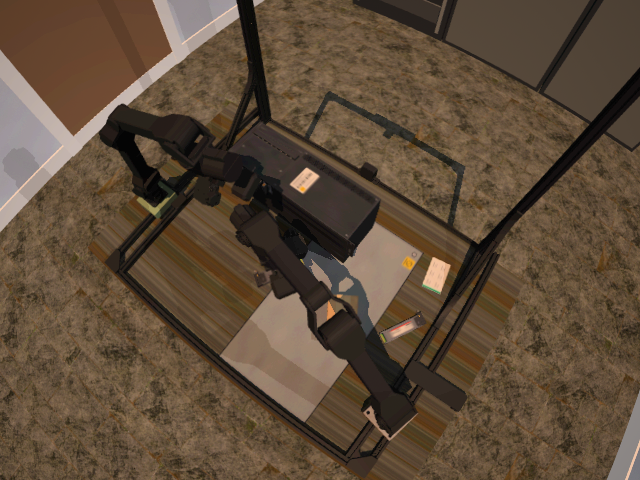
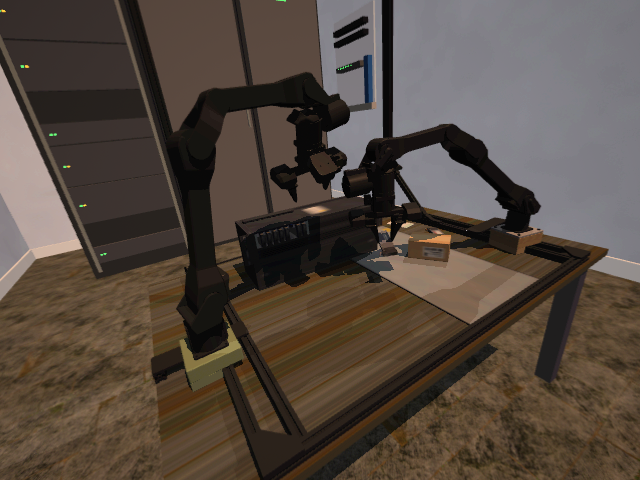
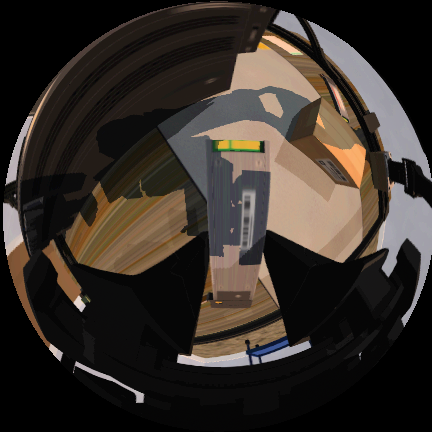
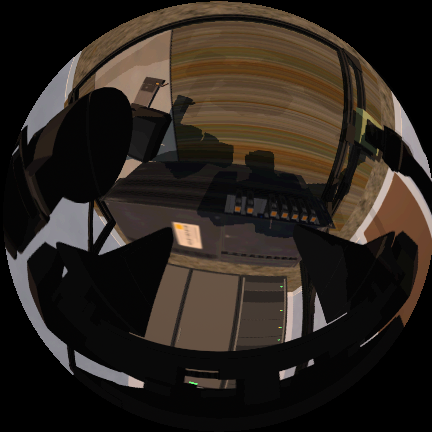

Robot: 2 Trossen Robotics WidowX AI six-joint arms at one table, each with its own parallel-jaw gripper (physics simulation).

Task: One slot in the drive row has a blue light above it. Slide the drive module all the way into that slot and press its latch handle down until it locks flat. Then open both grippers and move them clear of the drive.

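Places are measured from the left arm's base along level axes (x ahead, y left, z up), in centimetres.
Pixels of known places: left gripper, fingertip midpoint: (image 2: 384, 242) (image 3: 235, 236) (image 4: 138, 113); right gripper, fingertip midpoint: (image 2: 310, 195) (image 4: 235, 232); left arm's base at its link origin: (image 1: 390, 413) (image 2: 516, 228) (image 3: 390, 170); right arm's base at its link origin: (image 1: 155, 196) (image 2: 208, 343) (image 4: 371, 133).
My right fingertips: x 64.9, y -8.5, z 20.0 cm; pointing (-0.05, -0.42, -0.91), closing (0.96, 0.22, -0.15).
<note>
Ahead of a thing's pixels: the offset from my right fingertips to its top centre. Level surfaces: height alone.
The drive module {dx -18.1, dy +5.4, dz -14.3 cm} (image 3: 238, 209) is a long tan and grey bar with a barcode label and a green and yellow end. My left gripper (image 3: 235, 236) (image 2: 394, 230) is shut on it and holds it just above the grey mat {dz -25.9 cm} (image 2: 475, 281) (image 1: 280, 343), beside the right end of the black server chassis {dx -2.6, dy -14.9, dz -8.6 cm} (image 1: 328, 200) (image 2: 290, 250). The drive row (image 2: 282, 234) (image 4: 273, 210) is on the chassis front, several bays with orange tabs. The blue light is too small to make out. My right gripper (image 2: 305, 185) (image 1: 225, 190) (image 4: 235, 232) is open and empty, above the chassis near the drive row.
A cardboard box {dx -37.9, dy +0.7, dz -19.9 cm} (image 2: 430, 248) (image 3: 334, 149) stands on the mat close behind the left gripper. A white card {dx -47.2, dy -29.6, dz -26.0 cm} (image 1: 436, 275) and a memory stick {dx -50.7, dy -10.9, dz -25.2 cm} (image 1: 403, 329) lie near the table's right edge. Black frame posts (image 1: 253, 62) rise at the corners. Server racks (image 2: 118, 143) stand behind.
</note>
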